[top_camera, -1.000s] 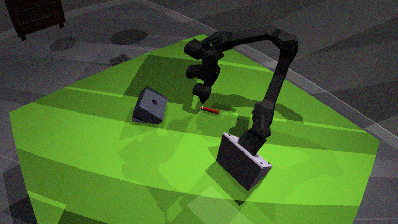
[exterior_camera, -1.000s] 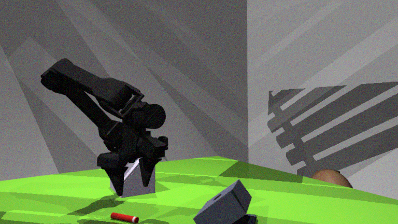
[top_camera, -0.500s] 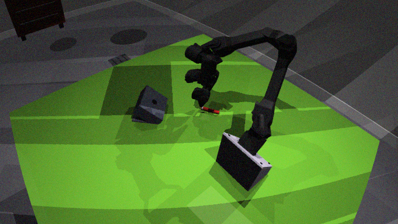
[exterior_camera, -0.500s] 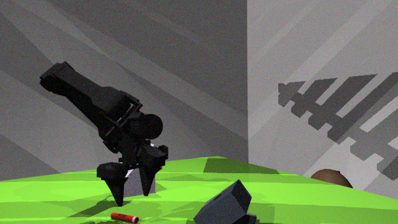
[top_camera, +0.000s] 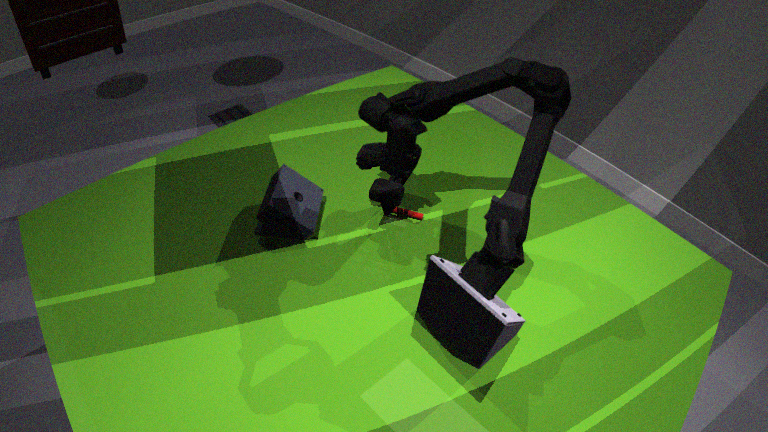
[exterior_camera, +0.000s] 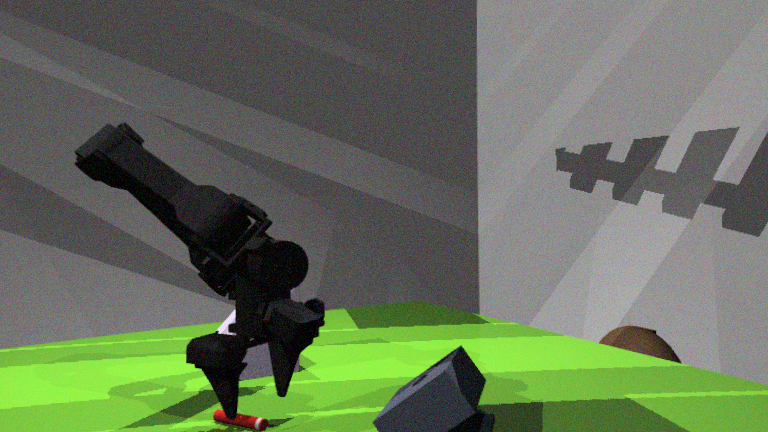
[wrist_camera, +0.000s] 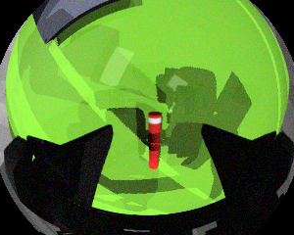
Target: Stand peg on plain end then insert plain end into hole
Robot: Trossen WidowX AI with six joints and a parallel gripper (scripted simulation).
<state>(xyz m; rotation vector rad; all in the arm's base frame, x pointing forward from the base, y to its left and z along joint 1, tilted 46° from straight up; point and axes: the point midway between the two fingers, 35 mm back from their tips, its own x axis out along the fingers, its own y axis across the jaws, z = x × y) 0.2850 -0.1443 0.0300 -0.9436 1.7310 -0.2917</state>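
My gripper tip is 20 mm above the red peg and 10 mm past it. Also, from my gripper tip: sloped panel: 180 mm to the left, 130 mm ahead, 10 mm above.
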